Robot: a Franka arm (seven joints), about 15 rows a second.
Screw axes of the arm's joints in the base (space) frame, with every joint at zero. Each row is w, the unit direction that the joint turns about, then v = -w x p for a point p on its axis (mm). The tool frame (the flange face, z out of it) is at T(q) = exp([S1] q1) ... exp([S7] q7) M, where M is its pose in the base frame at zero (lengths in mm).
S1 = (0, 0, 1, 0.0, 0.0, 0.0)
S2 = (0, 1, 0, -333.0, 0.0, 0.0)
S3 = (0, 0, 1, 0.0, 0.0, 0.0)
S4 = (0, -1, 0, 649.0, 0.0, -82.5)
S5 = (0, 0, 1, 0.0, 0.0, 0.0)
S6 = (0, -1, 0, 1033.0, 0.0, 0.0)
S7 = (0, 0, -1, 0.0, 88.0, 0.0)
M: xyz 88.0 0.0 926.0 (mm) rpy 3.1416 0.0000 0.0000 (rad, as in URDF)
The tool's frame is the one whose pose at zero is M.
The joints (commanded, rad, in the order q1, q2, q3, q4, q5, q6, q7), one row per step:
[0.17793 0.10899 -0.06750 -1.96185 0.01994 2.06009 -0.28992]
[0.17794 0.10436 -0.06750 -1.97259 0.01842 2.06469 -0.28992]
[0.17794 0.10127 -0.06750 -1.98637 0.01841 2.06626 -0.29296]
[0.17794 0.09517 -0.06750 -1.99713 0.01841 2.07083 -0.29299]
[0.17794 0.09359 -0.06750 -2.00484 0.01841 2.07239 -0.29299]
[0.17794 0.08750 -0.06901 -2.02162 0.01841 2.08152 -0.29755]
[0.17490 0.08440 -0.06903 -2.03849 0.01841 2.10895 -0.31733]
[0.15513 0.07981 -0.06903 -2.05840 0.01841 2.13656 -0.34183]
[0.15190 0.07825 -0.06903 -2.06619 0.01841 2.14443 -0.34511]
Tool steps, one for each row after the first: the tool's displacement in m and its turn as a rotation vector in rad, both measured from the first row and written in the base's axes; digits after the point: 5 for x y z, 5 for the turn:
[-0.00224 -0.00039 -0.00190 -0.00123 0.00140 0.00062]
[-0.00538 -0.00081 -0.00635 -0.00200 0.01047 0.00356]
[-0.00779 -0.00115 -0.00742 -0.00164 0.01061 0.00348]
[-0.00950 -0.00137 -0.00993 -0.00205 0.01517 0.00342]
[-0.01274 -0.00268 -0.01337 -0.00192 0.01671 0.00628]
[-0.01377 -0.00464 -0.01697 -0.00026 0.00296 0.02263]
[-0.01479 -0.01608 -0.02107 0.00102 -0.00950 0.02697]
[-0.01579 -0.01803 -0.02305 0.00117 -0.01116 0.02690]

